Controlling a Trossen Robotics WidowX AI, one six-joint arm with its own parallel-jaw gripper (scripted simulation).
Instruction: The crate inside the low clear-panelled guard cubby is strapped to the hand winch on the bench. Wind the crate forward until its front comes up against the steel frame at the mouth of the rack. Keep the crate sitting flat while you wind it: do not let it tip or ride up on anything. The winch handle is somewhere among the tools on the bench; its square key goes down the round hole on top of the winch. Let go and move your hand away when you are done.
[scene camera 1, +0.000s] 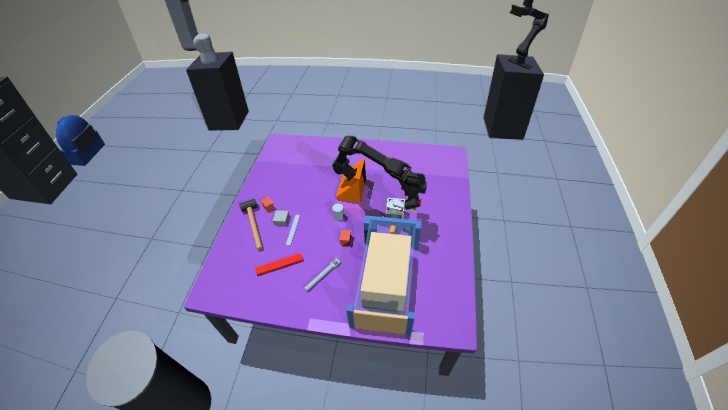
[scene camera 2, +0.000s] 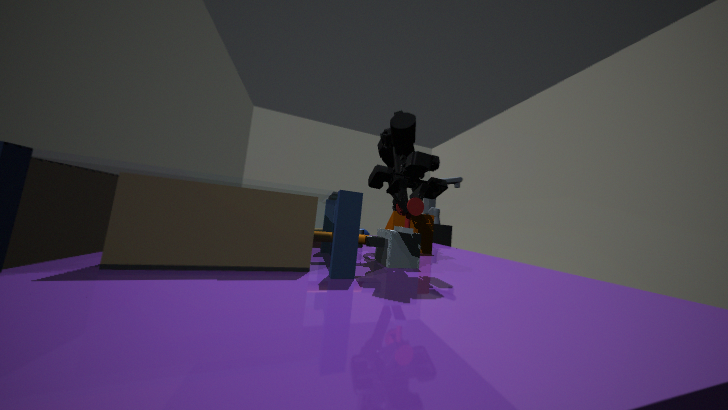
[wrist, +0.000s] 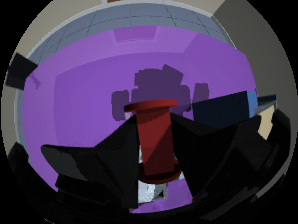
I see my gripper (scene camera 2: 412, 214), a red knob (wrist: 157, 167), a blue steel frame (scene camera 1: 381, 303) and a grey winch (scene camera 2: 402, 250).
My gripper shows as well in the wrist view (wrist: 150, 117). The blue steel frame also shows in the wrist view (wrist: 265, 106).
